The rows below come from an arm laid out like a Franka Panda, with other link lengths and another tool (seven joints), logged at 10 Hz.
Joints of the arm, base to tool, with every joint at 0 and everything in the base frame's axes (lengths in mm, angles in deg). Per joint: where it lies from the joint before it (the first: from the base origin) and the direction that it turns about. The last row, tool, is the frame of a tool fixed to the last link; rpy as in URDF.
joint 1: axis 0 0 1 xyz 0 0 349.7
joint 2: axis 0 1 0 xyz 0 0 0
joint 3: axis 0 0 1 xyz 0 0 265.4
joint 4: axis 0 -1 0 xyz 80.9 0 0
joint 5: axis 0 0 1 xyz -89.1 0 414.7
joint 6: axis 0 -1 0 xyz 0 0 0
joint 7: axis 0 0 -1 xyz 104.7 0 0
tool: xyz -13 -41 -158 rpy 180 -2.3 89.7
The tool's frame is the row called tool.
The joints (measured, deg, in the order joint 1, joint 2, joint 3, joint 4, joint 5, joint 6, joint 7), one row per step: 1.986 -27.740 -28.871 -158.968 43.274 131.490 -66.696; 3.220 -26.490 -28.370 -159.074 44.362 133.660 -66.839; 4.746 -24.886 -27.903 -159.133 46.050 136.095 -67.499; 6.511 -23.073 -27.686 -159.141 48.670 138.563 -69.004; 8.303 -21.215 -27.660 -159.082 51.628 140.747 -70.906; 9.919 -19.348 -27.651 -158.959 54.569 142.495 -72.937; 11.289 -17.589 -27.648 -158.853 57.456 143.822 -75.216; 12.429 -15.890 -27.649 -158.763 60.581 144.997 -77.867; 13.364 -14.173 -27.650 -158.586 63.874 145.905 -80.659; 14.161 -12.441 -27.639 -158.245 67.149 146.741 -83.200; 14.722 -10.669 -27.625 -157.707 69.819 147.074 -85.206; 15.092 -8.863 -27.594 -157.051 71.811 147.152 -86.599; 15.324 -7.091 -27.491 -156.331 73.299 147.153 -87.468
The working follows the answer.
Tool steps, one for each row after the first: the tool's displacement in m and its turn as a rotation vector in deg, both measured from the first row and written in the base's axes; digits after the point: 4 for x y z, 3 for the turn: 0.0034 0.0053 -0.0068 -1.007 0.327 -0.324; 0.0071 0.0116 -0.0155 -2.050 0.515 -0.596; 0.0103 0.0181 -0.0255 -2.829 0.356 -0.938; 0.0126 0.0242 -0.0358 -3.436 0.142 -1.245; 0.0137 0.0297 -0.0463 -3.959 0.046 -1.407; 0.0136 0.0345 -0.0566 -4.407 -0.073 -1.365; 0.0124 0.0380 -0.0667 -4.846 -0.332 -1.405; 0.0108 0.0403 -0.0766 -5.183 -0.607 -1.570; 0.0095 0.0412 -0.0855 -5.541 -0.818 -2.040; 0.0086 0.0415 -0.0936 -5.749 -0.781 -2.403; 0.0081 0.0411 -0.1013 -5.952 -0.462 -2.705; 0.0078 0.0402 -0.1083 -6.187 0.044 -3.001
Tool pose at each row, in the base's axes (x y z in m, rotation vector in deg; rounded; the steps above come from the unrounded poses): 0.4152 -0.1565 0.2290 -100.127 -123.911 -66.716; 0.4186 -0.1512 0.2222 -101.010 -124.486 -65.532; 0.4223 -0.1449 0.2135 -101.810 -125.200 -64.448; 0.4255 -0.1384 0.2036 -102.526 -125.816 -64.001; 0.4278 -0.1323 0.1932 -103.120 -126.320 -63.757; 0.4289 -0.1268 0.1827 -103.514 -126.769 -63.422; 0.4287 -0.1220 0.1724 -103.611 -127.290 -63.134; 0.4276 -0.1185 0.1623 -103.782 -127.832 -63.029; 0.4260 -0.1162 0.1524 -104.074 -128.208 -63.064; 0.4247 -0.1153 0.1435 -104.787 -128.369 -63.072; 0.4238 -0.1150 0.1354 -105.349 -128.310 -62.915; 0.4233 -0.1154 0.1277 -105.885 -128.116 -62.426; 0.4230 -0.1163 0.1207 -106.456 -127.843 -61.692

